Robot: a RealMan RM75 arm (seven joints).
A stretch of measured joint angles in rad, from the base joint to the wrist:
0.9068, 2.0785, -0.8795, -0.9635, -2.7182, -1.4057, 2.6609
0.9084, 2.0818, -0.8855, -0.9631, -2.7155, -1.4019, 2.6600
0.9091, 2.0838, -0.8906, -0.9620, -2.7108, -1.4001, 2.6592
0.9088, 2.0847, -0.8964, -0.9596, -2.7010, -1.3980, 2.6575
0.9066, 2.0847, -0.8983, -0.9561, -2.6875, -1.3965, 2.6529
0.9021, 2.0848, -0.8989, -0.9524, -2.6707, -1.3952, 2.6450
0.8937, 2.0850, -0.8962, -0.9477, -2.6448, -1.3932, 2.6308
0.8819, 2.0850, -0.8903, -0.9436, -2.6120, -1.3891, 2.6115
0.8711, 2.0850, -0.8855, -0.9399, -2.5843, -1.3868, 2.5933
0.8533, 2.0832, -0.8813, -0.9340, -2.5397, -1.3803, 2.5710
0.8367, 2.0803, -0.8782, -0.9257, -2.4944, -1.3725, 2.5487
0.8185, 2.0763, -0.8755, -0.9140, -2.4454, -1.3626, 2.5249
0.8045, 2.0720, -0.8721, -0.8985, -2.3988, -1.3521, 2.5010
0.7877, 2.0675, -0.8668, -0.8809, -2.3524, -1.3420, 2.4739
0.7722, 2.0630, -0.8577, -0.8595, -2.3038, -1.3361, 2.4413
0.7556, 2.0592, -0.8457, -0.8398, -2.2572, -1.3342, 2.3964
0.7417, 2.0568, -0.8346, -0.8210, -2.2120, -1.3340, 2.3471
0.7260, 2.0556, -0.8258, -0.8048, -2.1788, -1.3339, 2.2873
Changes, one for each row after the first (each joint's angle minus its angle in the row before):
0.0016, 0.0033, -0.0060, 0.0004, 0.0027, 0.0038, -0.0009
0.0007, 0.0020, -0.0051, 0.0011, 0.0047, 0.0018, -0.0008
-0.0003, 0.0009, -0.0058, 0.0024, 0.0098, 0.0021, -0.0017
-0.0022, 0.0000, -0.0019, 0.0035, 0.0135, 0.0015, -0.0046
-0.0045, 0.0001, -0.0006, 0.0037, 0.0168, 0.0013, -0.0079
-0.0084, 0.0002, 0.0027, 0.0047, 0.0259, 0.0020, -0.0142
-0.0118, 0.0000, 0.0059, 0.0041, 0.0328, 0.0041, -0.0193
-0.0108, 0.0000, 0.0048, 0.0037, 0.0277, 0.0023, -0.0182
-0.0178, -0.0018, 0.0042, 0.0059, 0.0446, 0.0065, -0.0223
-0.0166, -0.0029, 0.0031, 0.0083, 0.0453, 0.0078, -0.0223
-0.0182, -0.0040, 0.0027, 0.0117, 0.0490, 0.0099, -0.0238
-0.0140, -0.0043, 0.0034, 0.0155, 0.0466, 0.0105, -0.0239
-0.0168, -0.0045, 0.0053, 0.0176, 0.0464, 0.0101, -0.0271
-0.0155, -0.0045, 0.0091, 0.0214, 0.0486, 0.0059, -0.0326
-0.0166, -0.0038, 0.0120, 0.0197, 0.0466, 0.0019, -0.0449
-0.0139, -0.0024, 0.0111, 0.0188, 0.0452, 0.0002, -0.0493
-0.0157, -0.0012, 0.0088, 0.0162, 0.0332, 0.0001, -0.0598

